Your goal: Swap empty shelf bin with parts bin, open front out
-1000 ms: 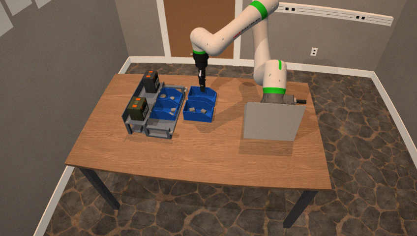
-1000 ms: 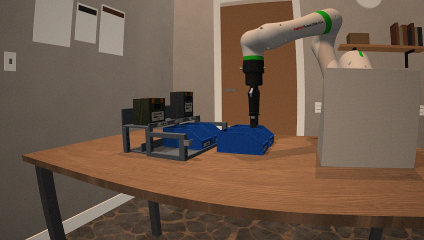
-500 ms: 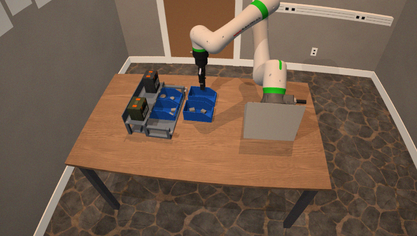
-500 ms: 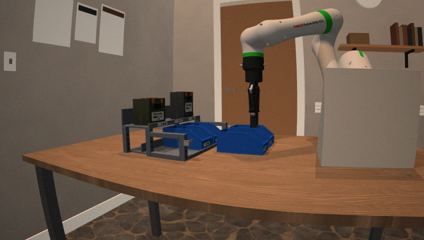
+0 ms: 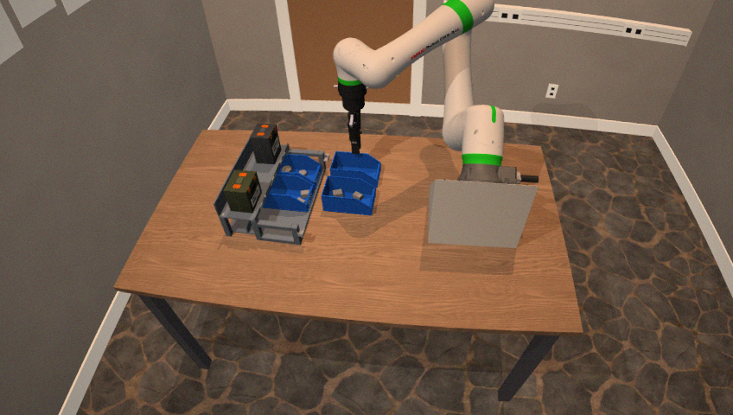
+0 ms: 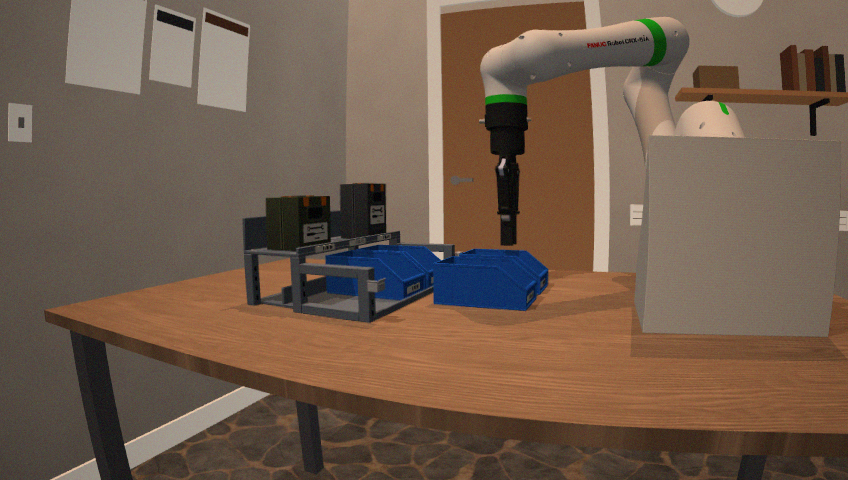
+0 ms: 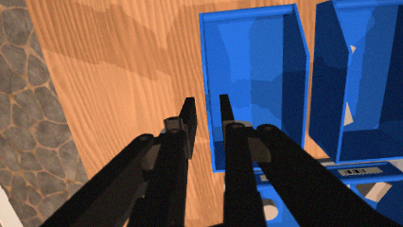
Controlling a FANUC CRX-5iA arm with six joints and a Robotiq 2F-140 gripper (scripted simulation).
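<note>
The tan part lies 160 mm to the left of my hand, 110 mm below it and 30 mm behind it. Round my hand: black box: 310 mm ahead, 80 mm to the left, 40 mm above; grey shelf: 250 mm ahead, 200 mm to the left, 50 mm below.
</note>
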